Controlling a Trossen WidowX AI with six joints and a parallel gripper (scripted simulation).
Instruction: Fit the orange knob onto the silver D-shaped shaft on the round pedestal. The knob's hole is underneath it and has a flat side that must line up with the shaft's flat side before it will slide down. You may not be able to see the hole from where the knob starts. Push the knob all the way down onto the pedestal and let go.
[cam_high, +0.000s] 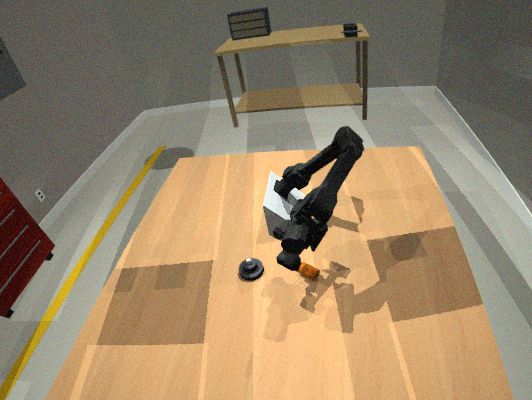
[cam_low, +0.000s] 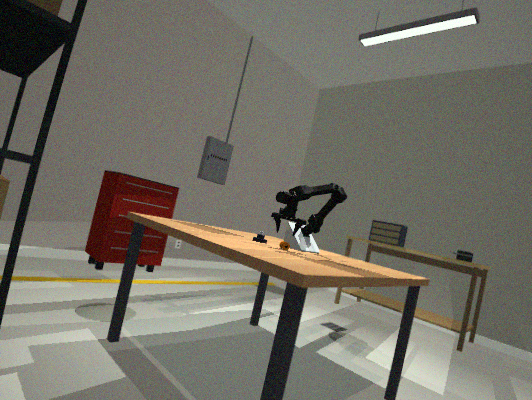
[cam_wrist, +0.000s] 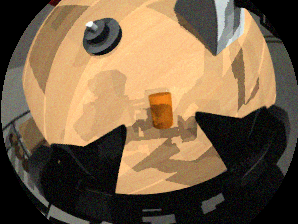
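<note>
Right now the orange knob is 6 cm below my gripper tip and 1 cm behind it. From my gripper tip the other things lie so: dark round pedestal: 19 cm to the right, 5 cm below, 1 cm behind.
</note>
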